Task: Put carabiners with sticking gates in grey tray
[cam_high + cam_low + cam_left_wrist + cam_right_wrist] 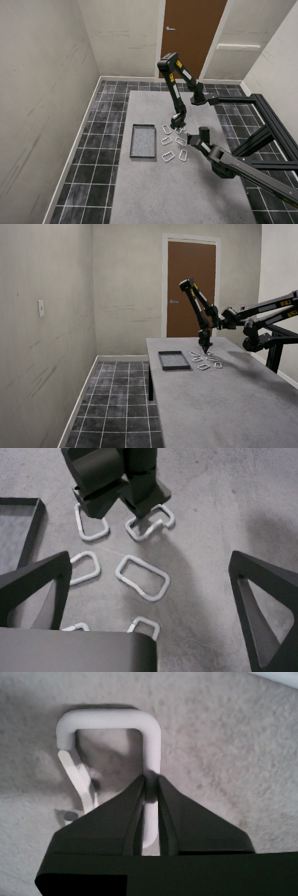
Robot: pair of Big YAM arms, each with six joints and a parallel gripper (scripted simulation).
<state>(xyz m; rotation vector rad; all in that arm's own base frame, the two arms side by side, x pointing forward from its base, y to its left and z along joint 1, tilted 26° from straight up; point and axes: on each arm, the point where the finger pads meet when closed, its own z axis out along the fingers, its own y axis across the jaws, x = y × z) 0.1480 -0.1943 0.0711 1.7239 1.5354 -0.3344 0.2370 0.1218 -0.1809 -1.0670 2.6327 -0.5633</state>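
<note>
The grey tray lies 32 cm ahead of my right hand and 11 cm to the left of it.
</note>
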